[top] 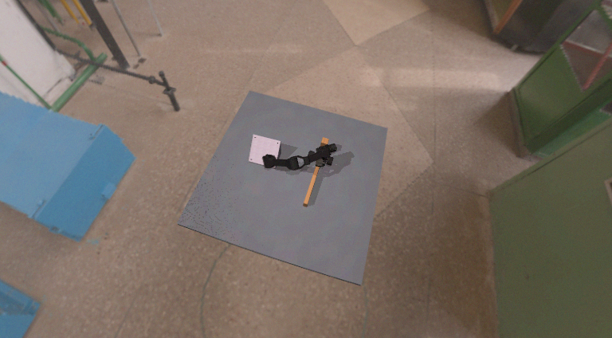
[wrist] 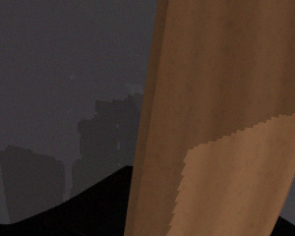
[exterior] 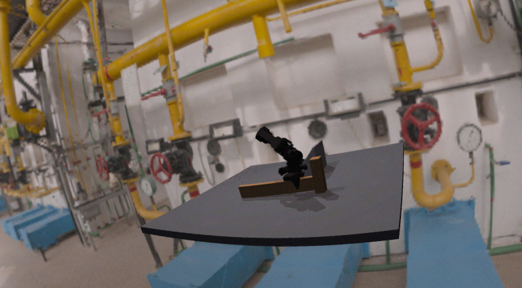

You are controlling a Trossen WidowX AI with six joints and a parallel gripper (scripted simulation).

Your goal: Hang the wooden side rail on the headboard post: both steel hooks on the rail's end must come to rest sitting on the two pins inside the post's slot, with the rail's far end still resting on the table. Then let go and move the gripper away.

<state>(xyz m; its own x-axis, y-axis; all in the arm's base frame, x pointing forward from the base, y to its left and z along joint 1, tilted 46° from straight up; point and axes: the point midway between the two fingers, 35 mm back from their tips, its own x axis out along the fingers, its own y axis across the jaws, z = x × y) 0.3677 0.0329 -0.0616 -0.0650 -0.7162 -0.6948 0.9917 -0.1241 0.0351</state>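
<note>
The headboard post is 1 cm ahead of my gripper tip, 12 cm to the left of it and 5 cm above it.
</note>
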